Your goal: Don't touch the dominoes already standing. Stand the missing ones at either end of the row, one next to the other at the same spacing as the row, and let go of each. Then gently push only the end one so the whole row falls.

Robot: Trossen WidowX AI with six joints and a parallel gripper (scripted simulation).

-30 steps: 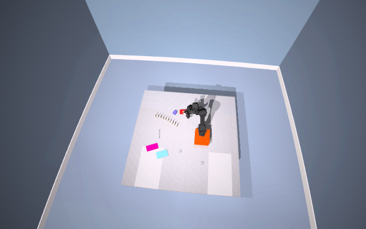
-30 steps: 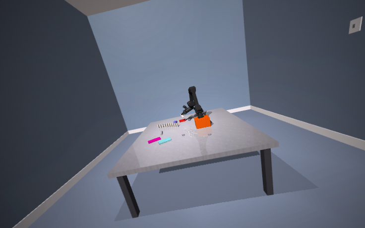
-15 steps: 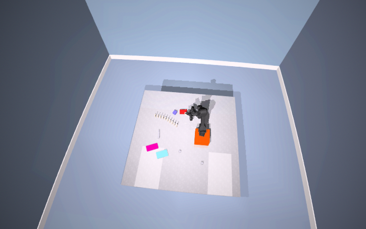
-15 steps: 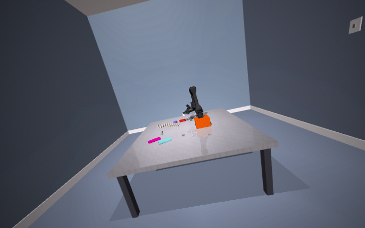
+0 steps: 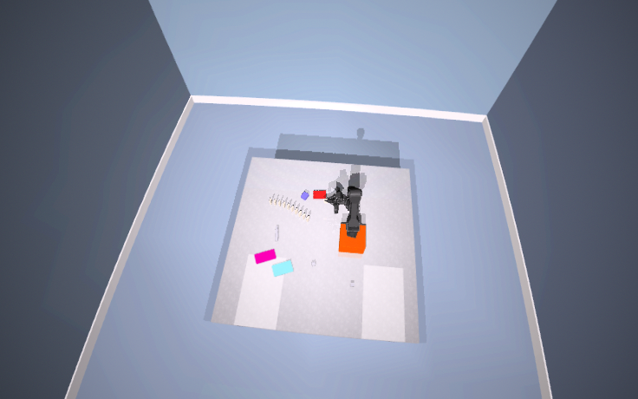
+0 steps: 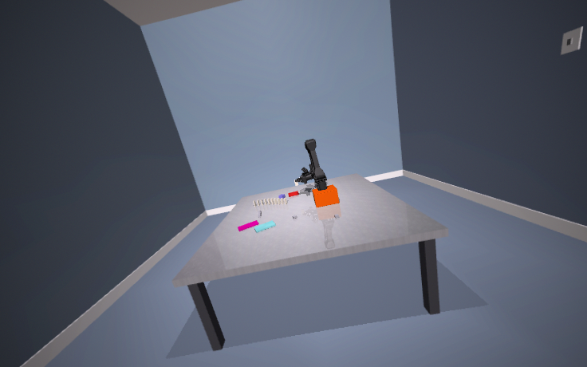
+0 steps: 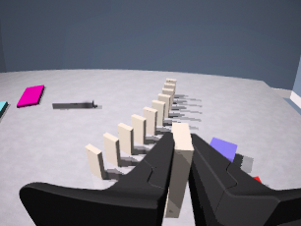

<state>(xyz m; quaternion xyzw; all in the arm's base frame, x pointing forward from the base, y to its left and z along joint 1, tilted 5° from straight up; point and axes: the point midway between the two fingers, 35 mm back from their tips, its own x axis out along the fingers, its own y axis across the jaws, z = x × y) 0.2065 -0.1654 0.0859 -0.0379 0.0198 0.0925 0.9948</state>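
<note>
Right now the red block is 150 mm below my gripper tip, 110 mm to the right of it and 70 mm ahead of it. Also, from my gripper tip: purple block 170 mm ahead, 150 mm below, 70 mm to the right; then magenta tile 460 mm to the left, 290 mm ahead, 160 mm below; then cyan block 510 mm to the left, 150 mm below, 140 mm ahead.
</note>
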